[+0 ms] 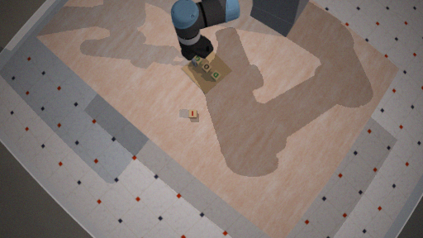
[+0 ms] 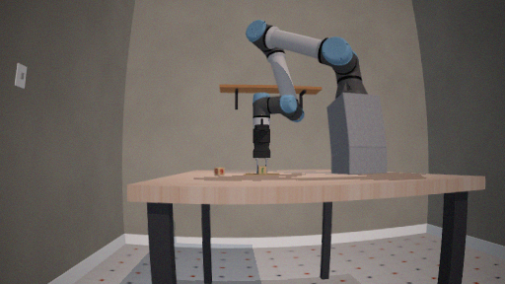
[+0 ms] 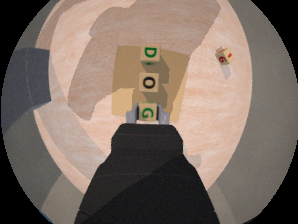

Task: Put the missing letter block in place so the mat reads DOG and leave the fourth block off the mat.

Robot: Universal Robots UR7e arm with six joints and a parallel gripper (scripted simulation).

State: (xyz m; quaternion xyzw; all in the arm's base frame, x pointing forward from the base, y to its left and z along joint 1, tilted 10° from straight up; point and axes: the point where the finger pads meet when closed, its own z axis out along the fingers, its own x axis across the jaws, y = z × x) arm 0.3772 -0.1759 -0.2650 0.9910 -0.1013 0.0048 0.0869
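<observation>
The mat lies 50 mm to the left of my hand, 20 mm below it and 10 mm ahead of it.
</observation>
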